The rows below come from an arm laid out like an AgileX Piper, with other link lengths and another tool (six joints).
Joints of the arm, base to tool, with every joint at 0 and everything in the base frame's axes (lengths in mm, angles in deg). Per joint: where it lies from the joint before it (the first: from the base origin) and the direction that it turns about. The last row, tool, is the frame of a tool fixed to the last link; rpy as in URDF.
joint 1: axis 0 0 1 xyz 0 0 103.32
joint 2: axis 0 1 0 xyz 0 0 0
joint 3: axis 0 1 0 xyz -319.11 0 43.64
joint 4: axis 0.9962 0 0.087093 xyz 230.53 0 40.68
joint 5: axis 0 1 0 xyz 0 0 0
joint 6: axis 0.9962 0 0.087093 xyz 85.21 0 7.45
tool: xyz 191.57 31 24.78 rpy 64.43 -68.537 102.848
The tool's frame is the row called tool.
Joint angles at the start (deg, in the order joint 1, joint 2, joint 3, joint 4, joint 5, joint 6):
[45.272, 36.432, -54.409, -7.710, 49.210, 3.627]
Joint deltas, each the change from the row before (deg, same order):
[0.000, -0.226, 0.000, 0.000, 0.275, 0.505]
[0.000, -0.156, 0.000, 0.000, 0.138, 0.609]
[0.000, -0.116, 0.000, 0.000, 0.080, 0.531]
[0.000, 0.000, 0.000, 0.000, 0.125, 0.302]
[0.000, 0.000, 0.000, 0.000, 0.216, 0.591]
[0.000, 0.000, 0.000, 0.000, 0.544, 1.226]
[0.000, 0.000, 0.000, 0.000, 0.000, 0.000]
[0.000, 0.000, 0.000, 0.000, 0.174, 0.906]
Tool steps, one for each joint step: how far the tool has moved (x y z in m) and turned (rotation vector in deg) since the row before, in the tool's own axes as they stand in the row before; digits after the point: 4 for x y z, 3 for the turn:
[-0.0007, 0.0003, -0.0011, -0.004, -0.161, 0.506]
[-0.0001, 0.0003, -0.0007, -0.018, -0.116, 0.614]
[0.0001, 0.0003, -0.0005, -0.019, -0.081, 0.538]
[-0.0004, -0.0001, 0.0000, 0.033, -0.180, 0.271]
[-0.0007, -0.0001, 0.0000, 0.056, -0.325, 0.536]
[-0.0020, -0.0003, 0.0000, 0.133, -0.767, 1.092]
[0.0000, 0.0000, 0.0000, 0.000, 0.000, 0.000]
[-0.0004, 0.0001, 0.0001, 0.039, -0.351, 0.852]

